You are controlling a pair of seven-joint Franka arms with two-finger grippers.
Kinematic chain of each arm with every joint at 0, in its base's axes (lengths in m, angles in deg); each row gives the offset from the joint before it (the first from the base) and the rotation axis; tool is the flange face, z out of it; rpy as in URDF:
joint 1: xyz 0 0 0.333 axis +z
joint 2: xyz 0 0 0 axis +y
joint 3: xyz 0 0 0.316 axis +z
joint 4: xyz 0.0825 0 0 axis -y
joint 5: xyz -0.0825 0 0.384 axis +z
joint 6: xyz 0 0 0 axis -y
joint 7: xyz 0.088 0 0 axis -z
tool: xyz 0 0 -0.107 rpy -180 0 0
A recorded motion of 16 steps. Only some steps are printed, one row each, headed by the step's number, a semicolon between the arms.
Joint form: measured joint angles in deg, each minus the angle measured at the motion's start. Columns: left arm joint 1, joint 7, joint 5, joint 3, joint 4, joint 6, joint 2; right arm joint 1, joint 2, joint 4, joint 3, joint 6, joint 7, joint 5.
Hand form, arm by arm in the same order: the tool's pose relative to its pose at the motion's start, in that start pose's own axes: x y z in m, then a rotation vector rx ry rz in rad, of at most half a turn. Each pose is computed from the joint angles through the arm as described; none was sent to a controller.
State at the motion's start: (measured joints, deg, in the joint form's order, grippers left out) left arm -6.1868 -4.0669 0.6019 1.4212 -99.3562 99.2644 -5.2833; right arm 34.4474 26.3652 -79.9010 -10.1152 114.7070 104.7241 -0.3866
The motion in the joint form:
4: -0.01 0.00 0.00 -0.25 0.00 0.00 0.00; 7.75 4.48 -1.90 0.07 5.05 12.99 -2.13
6: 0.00 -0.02 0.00 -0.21 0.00 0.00 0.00; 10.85 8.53 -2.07 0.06 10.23 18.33 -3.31
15: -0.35 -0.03 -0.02 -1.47 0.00 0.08 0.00; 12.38 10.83 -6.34 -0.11 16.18 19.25 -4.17
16: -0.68 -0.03 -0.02 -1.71 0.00 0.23 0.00; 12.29 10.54 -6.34 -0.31 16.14 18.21 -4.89
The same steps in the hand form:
4: -0.0002 0.0025 0.0000 0.0000 0.0000 0.0045; -0.0968 0.0304 0.0539 0.0015 0.0241 0.0650
6: -0.0001 0.0021 0.0000 0.0000 0.0000 0.0033; -0.1397 0.0437 0.0933 0.0327 0.0271 0.0826
15: -0.0013 0.0177 -0.0003 -0.0010 0.0016 0.0312; -0.1531 0.0651 0.1434 0.0328 0.0393 0.0543
16: -0.0016 0.0232 -0.0006 -0.0018 0.0043 0.0411; -0.1499 0.0628 0.1401 0.0417 0.0477 0.0328

